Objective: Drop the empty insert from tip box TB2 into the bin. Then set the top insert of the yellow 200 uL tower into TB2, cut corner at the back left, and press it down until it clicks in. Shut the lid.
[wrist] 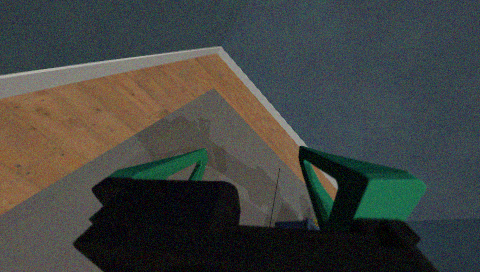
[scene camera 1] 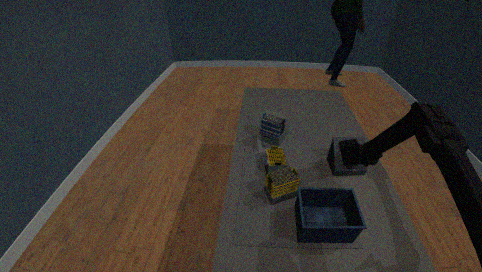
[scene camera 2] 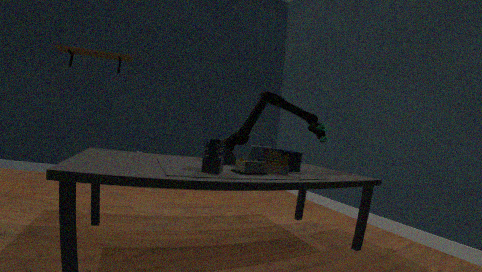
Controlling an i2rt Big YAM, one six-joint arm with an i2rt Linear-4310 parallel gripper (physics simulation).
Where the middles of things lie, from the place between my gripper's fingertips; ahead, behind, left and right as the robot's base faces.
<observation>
I see my gripper 60 mm past the blue bin [scene camera 1: 323,215], 410 mm to the left of it and 190 mm above it. Also, from my hand: blue-grey insert tower [scene camera 1: 272,129]: 50 mm ahead, 940 mm to the right, 180 mm below.
</observation>
